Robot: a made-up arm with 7 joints. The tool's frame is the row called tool. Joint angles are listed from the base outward.
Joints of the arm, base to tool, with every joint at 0 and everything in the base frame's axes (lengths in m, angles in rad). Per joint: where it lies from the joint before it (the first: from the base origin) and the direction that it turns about. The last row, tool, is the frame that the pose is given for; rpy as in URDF.
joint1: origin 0.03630 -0.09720 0.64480 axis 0 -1 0
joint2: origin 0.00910 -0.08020 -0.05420 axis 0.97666 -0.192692 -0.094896
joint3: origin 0.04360 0.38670 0.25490 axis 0 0 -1
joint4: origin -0.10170 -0.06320 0.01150 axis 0 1 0
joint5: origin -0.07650 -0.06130 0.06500 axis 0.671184 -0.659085 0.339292
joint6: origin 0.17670 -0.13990 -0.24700 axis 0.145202 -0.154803 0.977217
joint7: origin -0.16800 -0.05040 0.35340 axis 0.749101 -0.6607 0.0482
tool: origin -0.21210 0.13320 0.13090 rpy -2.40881 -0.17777 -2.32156
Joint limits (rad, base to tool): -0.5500..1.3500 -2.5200..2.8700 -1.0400..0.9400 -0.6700..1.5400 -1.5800..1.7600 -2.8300..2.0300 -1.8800..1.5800
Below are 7 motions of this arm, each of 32 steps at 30 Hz.
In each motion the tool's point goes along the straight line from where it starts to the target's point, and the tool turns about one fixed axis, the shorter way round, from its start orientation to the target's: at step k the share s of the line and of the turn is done. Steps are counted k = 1, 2, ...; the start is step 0. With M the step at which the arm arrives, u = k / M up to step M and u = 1 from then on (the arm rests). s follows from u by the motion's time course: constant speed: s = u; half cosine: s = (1 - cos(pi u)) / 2; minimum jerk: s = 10 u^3 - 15 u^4 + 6 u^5.
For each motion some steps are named. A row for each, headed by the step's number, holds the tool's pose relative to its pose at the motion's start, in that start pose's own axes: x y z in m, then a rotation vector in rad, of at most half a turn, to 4 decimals.
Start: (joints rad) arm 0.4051 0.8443 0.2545 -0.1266 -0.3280 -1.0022 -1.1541
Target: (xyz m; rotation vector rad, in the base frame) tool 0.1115 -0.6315 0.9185 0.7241 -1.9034 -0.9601
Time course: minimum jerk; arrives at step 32
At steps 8, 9, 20, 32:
8: -0.0093 -0.0563 0.0033 -0.0456 -0.0255 -0.0450
9: -0.0125 -0.0757 0.0045 -0.0613 -0.0343 -0.0605
20: -0.0652 -0.3944 0.0232 -0.3190 -0.1786 -0.3148
32: -0.0900 -0.5441 0.0321 -0.4401 -0.2464 -0.4344

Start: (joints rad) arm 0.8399 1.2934 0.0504 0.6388 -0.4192 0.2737 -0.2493
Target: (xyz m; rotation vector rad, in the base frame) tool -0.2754 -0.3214 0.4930 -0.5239 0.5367 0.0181
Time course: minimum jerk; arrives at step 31
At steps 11, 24, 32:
11: -0.0757 0.0344 0.0882 0.2542 -0.2798 0.0742
24: -0.2871 0.1305 0.3343 0.9637 -1.0609 0.2813
32: -0.3119 0.1418 0.3632 1.0472 -1.1527 0.3057

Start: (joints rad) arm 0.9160 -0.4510 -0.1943 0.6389 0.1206 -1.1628 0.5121
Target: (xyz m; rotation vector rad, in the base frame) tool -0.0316 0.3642 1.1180 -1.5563 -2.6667 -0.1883
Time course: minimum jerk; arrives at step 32
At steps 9, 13, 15, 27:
9: -0.0179 -0.0411 0.0075 -0.1421 0.1247 0.0613
13: -0.0422 -0.0969 0.0176 -0.3351 0.2941 0.1446
15: -0.0568 -0.1303 0.0236 -0.4507 0.3956 0.1945
27: -0.1248 -0.2862 0.0519 -0.9903 0.8693 0.4274

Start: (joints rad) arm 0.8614 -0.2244 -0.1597 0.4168 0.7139 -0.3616 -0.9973
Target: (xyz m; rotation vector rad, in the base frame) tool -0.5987 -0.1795 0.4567 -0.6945 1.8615 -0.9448
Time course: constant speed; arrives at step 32
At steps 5, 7, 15, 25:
5: 0.0225 0.0647 0.0700 0.0106 -0.1352 0.1002
7: 0.0315 0.0906 0.0980 0.0149 -0.1892 0.1403
15: 0.0676 0.1941 0.2100 0.0319 -0.4055 0.3007
25: 0.1127 0.3235 0.3499 0.0531 -0.6758 0.5011

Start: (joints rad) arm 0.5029 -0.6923 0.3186 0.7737 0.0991 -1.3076 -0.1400
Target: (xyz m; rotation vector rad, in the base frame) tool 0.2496 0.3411 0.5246 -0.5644 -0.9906 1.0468
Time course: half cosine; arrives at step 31
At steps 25, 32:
25: -0.0747 0.1358 0.1458 0.5560 0.3646 -0.0945
32: -0.0821 0.1492 0.1602 0.6107 0.4005 -0.1038

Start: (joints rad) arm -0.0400 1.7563 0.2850 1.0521 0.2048 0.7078 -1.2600
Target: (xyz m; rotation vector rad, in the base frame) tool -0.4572 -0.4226 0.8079 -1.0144 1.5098 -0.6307
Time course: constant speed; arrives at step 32
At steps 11, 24, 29, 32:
11: -0.1363 0.0127 -0.0081 0.3306 0.1364 0.0221
24: -0.2973 0.0277 -0.0177 0.7212 0.2976 0.0482
29: -0.3592 0.0335 -0.0214 0.8715 0.3596 0.0583
32: -0.3964 0.0370 -0.0236 0.9616 0.3968 0.0643

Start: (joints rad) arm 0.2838 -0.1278 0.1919 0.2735 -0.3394 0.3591 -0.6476
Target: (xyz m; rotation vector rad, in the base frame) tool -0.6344 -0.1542 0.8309 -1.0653 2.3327 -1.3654
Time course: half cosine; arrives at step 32
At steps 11, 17, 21, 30, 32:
11: -0.0217 0.0999 0.1011 0.0587 -0.1568 0.2013
17: -0.0451 0.2076 0.2100 0.1220 -0.3257 0.4181
21: -0.0604 0.2781 0.2814 0.1635 -0.4364 0.5602
30: -0.0813 0.3744 0.3788 0.2200 -0.5875 0.7542
32: -0.0821 0.3780 0.3825 0.2222 -0.5932 0.7615

